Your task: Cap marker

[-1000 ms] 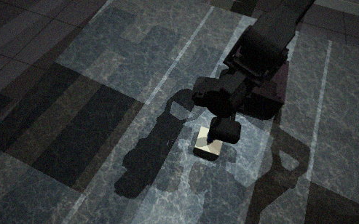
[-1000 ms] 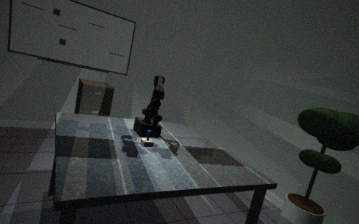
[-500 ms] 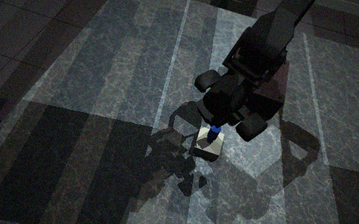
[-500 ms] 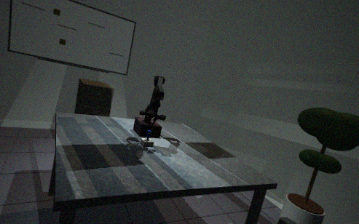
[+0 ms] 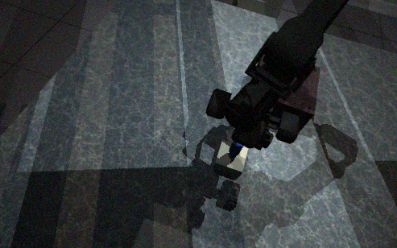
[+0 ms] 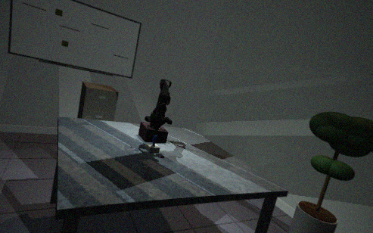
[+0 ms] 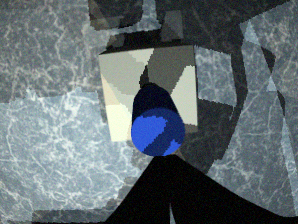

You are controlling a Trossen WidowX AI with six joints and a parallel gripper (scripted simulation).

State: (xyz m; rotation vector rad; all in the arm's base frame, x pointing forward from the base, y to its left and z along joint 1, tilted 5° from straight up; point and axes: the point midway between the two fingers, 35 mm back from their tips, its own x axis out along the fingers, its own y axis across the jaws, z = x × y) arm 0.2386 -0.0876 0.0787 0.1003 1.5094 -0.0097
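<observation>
Right now the blue cap is 50 mm below my gripper tip. From my gripper tip the other things lie so: holder block (120 mm below).
</observation>
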